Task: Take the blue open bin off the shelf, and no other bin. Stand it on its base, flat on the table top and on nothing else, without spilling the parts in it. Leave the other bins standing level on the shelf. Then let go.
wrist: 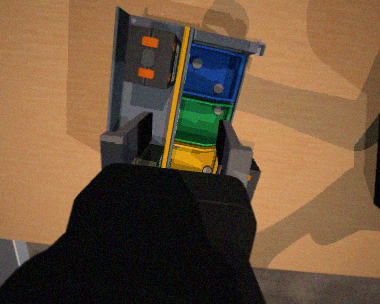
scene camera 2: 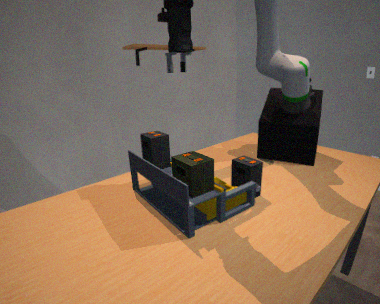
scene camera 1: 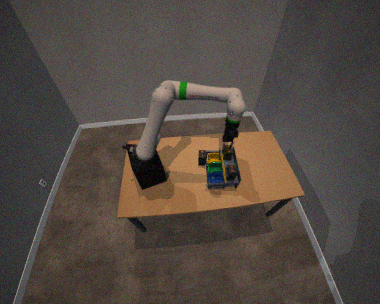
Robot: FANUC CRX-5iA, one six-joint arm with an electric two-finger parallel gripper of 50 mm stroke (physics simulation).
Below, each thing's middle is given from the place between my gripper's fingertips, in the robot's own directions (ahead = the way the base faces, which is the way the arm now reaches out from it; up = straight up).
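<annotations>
Yellow bin (wrist: 191, 157): from my hand 390 mm below, 180 mm to the left, 20 mm behind. Blue open bin (wrist: 224, 67): from my hand 390 mm below, 40 mm to the right, 20 mm behind. Green bin (wrist: 198, 124): from my hand 390 mm below, 70 mm to the left, 20 mm behind. Olive block (scene camera 2: 193, 169): from my hand 80 mm ahead, 190 mm to the left, 280 mm below. Going by their middles, olive block nearest to my hand of the things named here.
</annotations>
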